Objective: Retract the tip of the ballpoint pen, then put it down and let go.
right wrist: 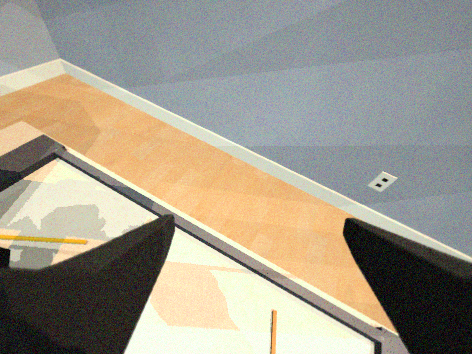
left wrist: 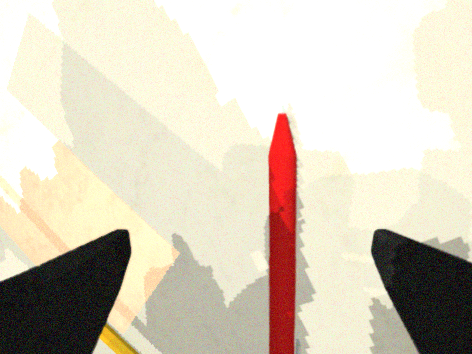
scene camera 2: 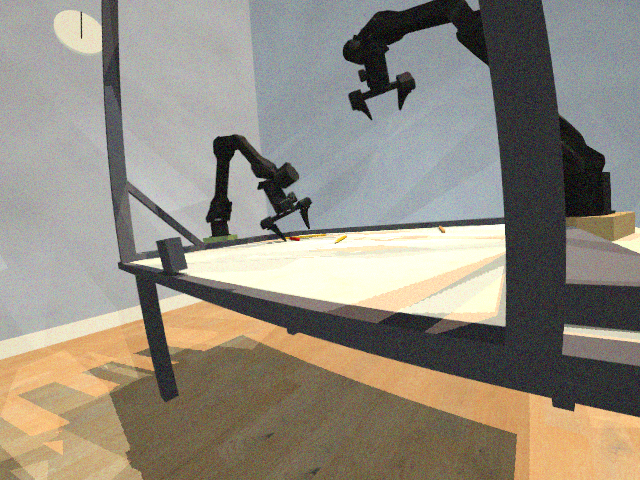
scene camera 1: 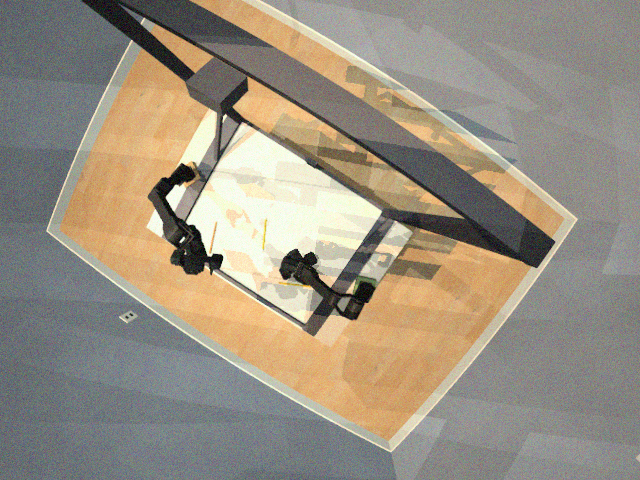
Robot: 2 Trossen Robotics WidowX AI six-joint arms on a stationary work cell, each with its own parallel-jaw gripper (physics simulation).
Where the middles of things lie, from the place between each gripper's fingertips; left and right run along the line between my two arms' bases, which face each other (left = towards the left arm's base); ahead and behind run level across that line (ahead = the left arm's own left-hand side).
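Labels:
The red ballpoint pen point(left wrist: 282, 159) is 15 cm behind my right hand, 31 cm to the left of it and 37 cm below it. Counting from my right hand as well, I find the dark box point(scene camera 2: 171, 252) 62 cm behind it, 10 cm to the left of it and 34 cm below it.
My left gripper is 2 cm to the right of the red ballpoint pen and 1 cm above it. As for the dark box, it is 47 cm behind my left hand, 19 cm to the right of it and 1 cm above it.

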